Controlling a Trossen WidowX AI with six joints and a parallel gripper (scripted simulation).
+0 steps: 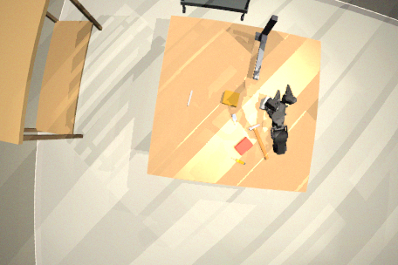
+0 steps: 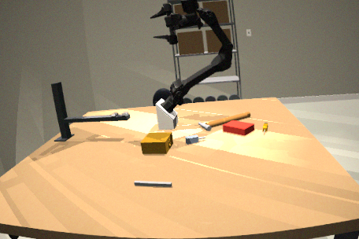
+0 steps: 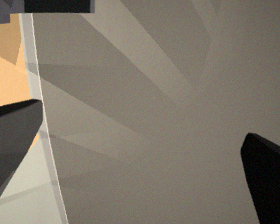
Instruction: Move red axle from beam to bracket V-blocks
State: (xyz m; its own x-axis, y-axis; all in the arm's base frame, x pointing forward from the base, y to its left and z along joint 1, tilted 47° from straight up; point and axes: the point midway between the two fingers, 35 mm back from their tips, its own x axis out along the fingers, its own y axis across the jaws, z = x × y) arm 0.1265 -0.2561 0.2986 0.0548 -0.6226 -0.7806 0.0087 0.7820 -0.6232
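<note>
The grey block is 48 cm below my gripper tip, 18 cm to the left of it and 12 cm ahead of it. Round my gripper tip: yellow beam 47 cm below, 19 cm ahead, 3 cm to the left; then red block 48 cm below, 35 cm to the left, 1 cm behind; then thin grey bar 48 cm below, 48 cm ahead, 12 cm to the left.
</note>
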